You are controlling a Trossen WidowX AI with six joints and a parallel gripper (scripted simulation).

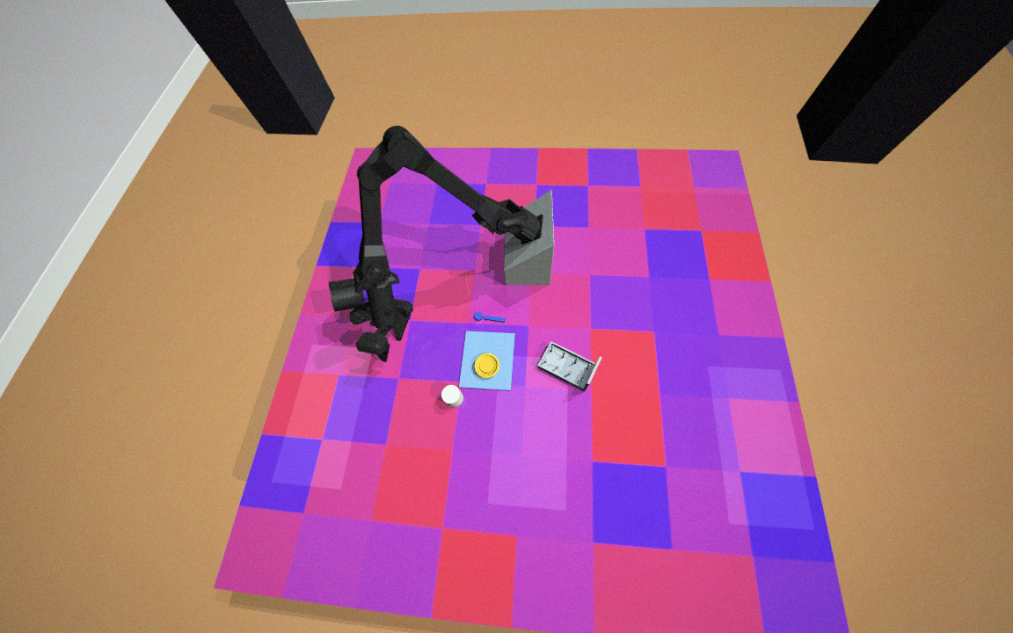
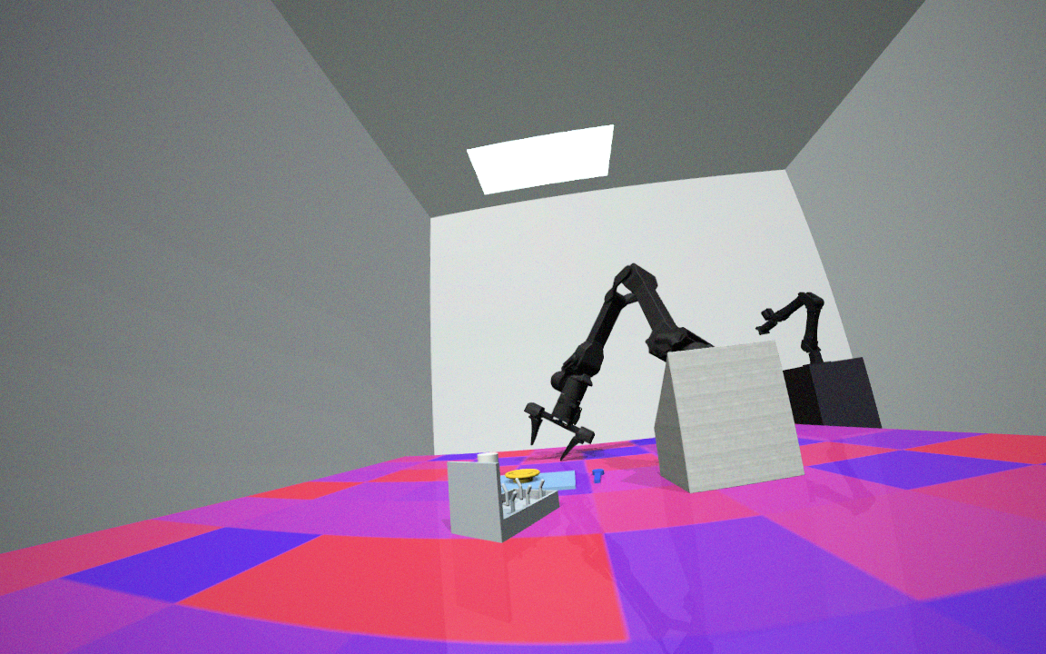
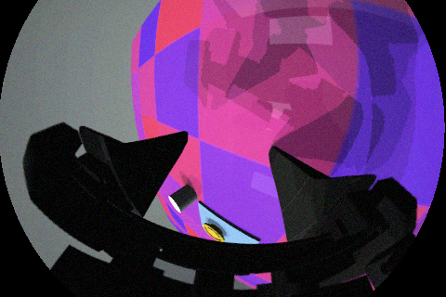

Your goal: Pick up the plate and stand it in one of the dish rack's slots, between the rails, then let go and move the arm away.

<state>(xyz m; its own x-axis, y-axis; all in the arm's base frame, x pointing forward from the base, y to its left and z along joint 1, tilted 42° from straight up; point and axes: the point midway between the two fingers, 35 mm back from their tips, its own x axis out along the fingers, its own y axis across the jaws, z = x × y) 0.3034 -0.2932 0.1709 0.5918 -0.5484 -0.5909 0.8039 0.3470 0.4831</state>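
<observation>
Now: the yellow plate 1 cm ahead of my gripper tip, 25 cm to the left of it and 1 cm below it. The rest, counted from my gripper tip: white cup 10 cm ahead, 18 cm to the left; light blue mat 1 cm behind, 25 cm to the left, 2 cm below; blue spoon 12 cm behind, 23 cm to the left, 2 cm below.
</observation>
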